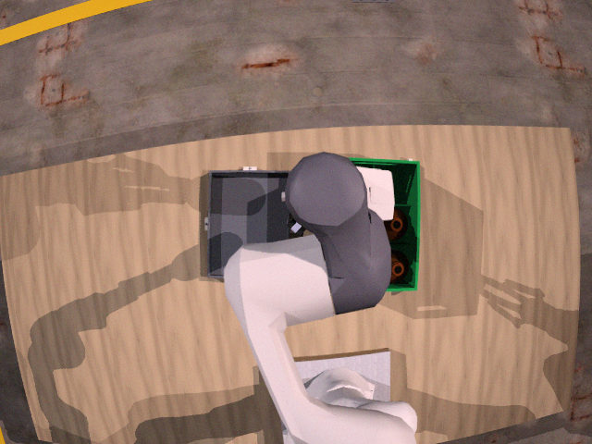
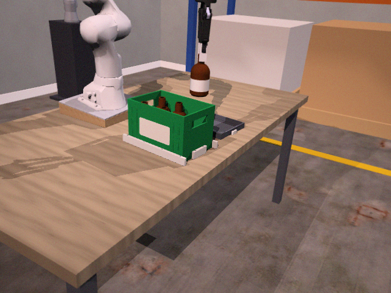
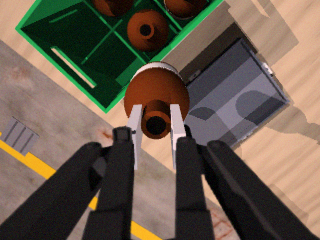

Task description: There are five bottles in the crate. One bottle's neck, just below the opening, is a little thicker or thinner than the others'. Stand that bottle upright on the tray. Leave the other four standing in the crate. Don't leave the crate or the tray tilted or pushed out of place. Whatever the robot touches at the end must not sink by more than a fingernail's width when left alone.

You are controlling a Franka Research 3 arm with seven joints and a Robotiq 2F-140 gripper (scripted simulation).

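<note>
My gripper is now 90 mm above the brown bottle. Also, from my hand: dark grey tray 340 mm below, 170 mm to the left, 30 mm behind; green crate 270 mm below, 110 mm to the right, 60 mm behind.
</note>
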